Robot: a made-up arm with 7 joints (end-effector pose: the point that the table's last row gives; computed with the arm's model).
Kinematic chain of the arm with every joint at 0, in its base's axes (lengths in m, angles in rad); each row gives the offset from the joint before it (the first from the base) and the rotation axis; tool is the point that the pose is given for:
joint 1: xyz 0 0 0.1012 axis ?
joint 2: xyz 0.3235 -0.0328 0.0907 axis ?
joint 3: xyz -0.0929 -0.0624 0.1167 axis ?
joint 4: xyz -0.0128 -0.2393 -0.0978 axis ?
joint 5: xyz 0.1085 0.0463 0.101 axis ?
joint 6: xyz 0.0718 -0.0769 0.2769 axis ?
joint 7: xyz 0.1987 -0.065 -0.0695 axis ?
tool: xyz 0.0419 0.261 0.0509
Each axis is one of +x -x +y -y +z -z.
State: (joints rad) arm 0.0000 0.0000 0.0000 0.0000 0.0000 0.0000 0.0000
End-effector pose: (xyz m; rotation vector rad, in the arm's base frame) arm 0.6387 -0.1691 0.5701 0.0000 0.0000 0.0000
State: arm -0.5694 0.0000 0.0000 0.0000 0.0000 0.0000 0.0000
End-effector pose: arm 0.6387 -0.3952 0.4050 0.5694 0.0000 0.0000
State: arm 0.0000 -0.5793 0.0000 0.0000 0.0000 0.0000 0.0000
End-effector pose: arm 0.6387 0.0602 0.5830 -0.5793 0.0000 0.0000
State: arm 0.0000 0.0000 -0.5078 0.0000 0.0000 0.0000 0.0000
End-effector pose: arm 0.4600 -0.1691 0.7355 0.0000 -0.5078 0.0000
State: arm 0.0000 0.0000 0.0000 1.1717 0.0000 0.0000 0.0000
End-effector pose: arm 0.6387 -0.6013 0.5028 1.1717 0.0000 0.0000
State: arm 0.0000 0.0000 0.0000 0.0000 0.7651 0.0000 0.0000
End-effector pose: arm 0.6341 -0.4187 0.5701 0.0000 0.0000 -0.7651
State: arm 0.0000 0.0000 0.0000 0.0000 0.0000 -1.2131 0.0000
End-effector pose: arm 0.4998 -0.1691 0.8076 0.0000 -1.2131 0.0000
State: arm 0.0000 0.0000 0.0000 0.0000 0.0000 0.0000 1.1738
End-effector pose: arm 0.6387 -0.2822 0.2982 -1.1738 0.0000 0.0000
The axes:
joint 1: -x
joint 2: +x
joint 3: +y
joint 4: +x
joint 5: -z
joint 6: +y
joint 7: -x

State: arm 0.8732 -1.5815 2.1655 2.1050 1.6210 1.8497 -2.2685
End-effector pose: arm 0.2179 0.6239 0.0925 -1.3540 0.7826 -0.6527
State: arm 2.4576 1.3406 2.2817 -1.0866 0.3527 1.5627 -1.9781
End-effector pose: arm 0.2763 -0.2314 0.2557 -1.7414 0.1770 -2.5249
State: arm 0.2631 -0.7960 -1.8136 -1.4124 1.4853 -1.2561 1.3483
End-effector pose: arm -0.1586 0.1666 0.1361 -0.6843 1.1876 1.7396
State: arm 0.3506 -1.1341 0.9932 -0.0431 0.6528 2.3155 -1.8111
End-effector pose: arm 0.2092 0.0980 0.6821 -0.4923 0.9973 2.7217
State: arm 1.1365 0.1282 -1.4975 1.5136 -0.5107 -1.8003 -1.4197
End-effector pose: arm 0.4686 -0.3001 0.9749 -1.6051 0.4222 -1.7323
